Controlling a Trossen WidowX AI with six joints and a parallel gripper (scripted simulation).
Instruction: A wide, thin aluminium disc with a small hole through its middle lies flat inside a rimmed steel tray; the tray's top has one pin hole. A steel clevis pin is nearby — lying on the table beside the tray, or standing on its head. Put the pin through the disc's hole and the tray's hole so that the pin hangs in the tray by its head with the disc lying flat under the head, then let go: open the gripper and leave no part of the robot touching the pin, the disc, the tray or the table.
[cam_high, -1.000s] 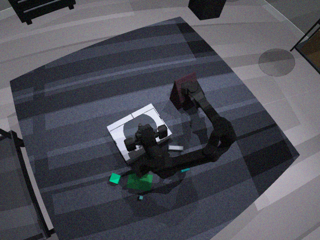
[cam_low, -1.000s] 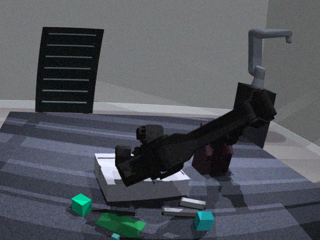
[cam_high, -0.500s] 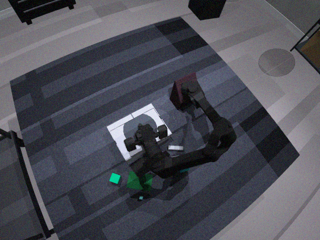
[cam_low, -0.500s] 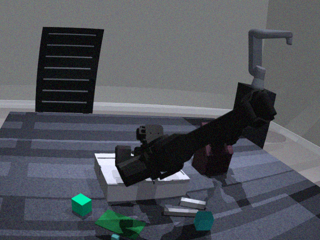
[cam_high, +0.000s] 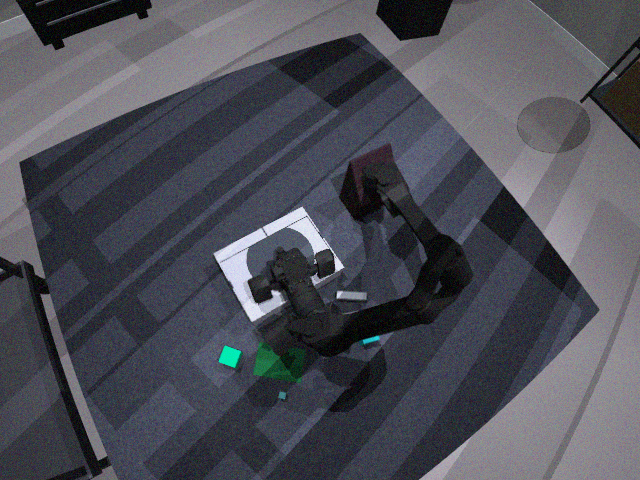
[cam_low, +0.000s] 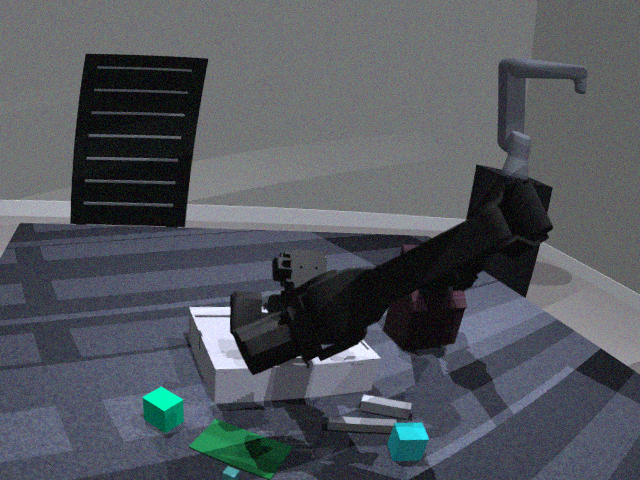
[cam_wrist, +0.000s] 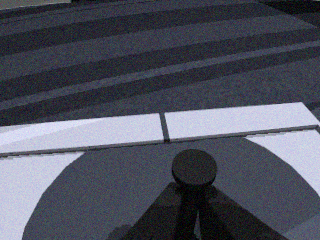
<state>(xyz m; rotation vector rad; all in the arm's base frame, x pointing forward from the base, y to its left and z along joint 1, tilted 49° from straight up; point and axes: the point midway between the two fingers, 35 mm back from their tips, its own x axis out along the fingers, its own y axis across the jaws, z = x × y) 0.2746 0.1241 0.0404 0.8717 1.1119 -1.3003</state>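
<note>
Now: gripper tip 3 cm above the dark aluminium disc. Round my gripper tip: clevis pin 1 cm below; then flat green sheet 9 cm ahead, 22 cm to the left, 8 cm below; then rimmed steel tray 1 cm ahead, 1 cm to the left, 4 cm below.
</note>
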